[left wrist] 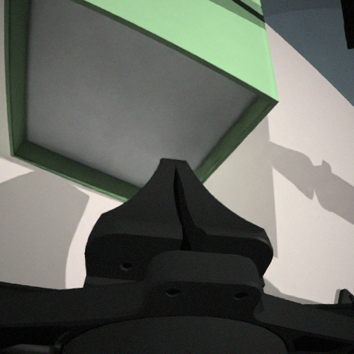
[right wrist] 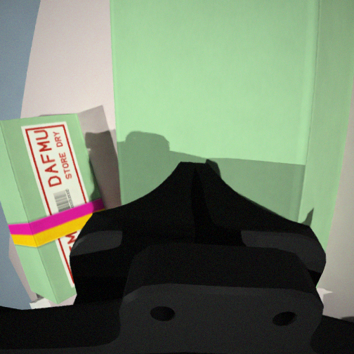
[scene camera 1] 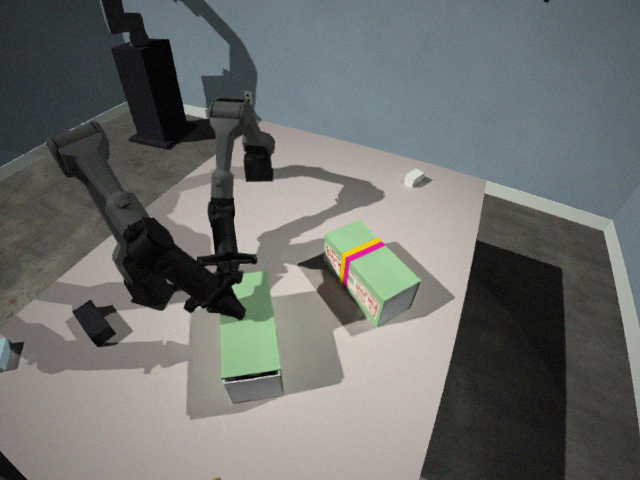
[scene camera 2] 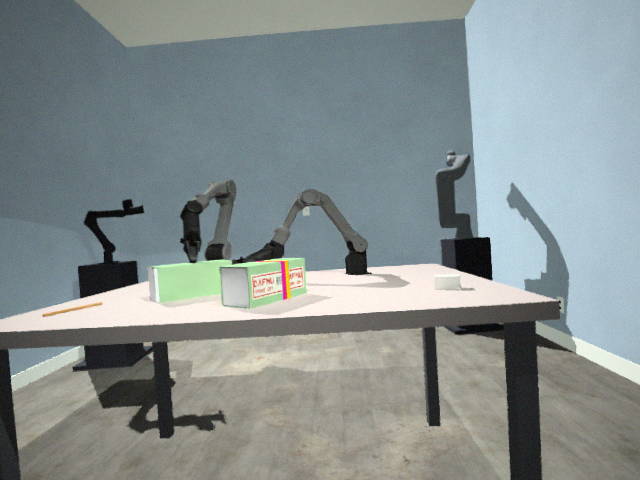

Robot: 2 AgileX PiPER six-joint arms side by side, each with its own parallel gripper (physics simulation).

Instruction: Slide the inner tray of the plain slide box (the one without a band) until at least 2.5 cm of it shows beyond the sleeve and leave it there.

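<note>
The plain green slide box (scene camera 1: 249, 343) (scene camera 2: 188, 281) (left wrist: 225, 55) (right wrist: 210, 80) lies on the table. Its grey inner tray (scene camera 1: 255, 388) (scene camera 2: 155, 284) (left wrist: 125, 90) shows a little beyond the sleeve at the end low in scene camera 1. At the opposite end it sits recessed inside the green rim. My left gripper (left wrist: 171, 175) is shut and empty, its tips at that recessed end, low near a corner; whether they touch is unclear. My right gripper (scene camera 1: 241, 314) (scene camera 2: 192, 259) (right wrist: 192, 181) is shut and empty, tips down at the sleeve's top; contact cannot be told.
The banded green box (scene camera 1: 392, 281) (scene camera 2: 240, 286) (right wrist: 45, 175) lies beside the plain one. A white block (scene camera 1: 413, 178) (scene camera 2: 447, 282), a dark block (scene camera 1: 94, 322), a pale blue object (scene camera 1: 4, 353) and an orange stick (scene camera 2: 72, 309) are also on the table.
</note>
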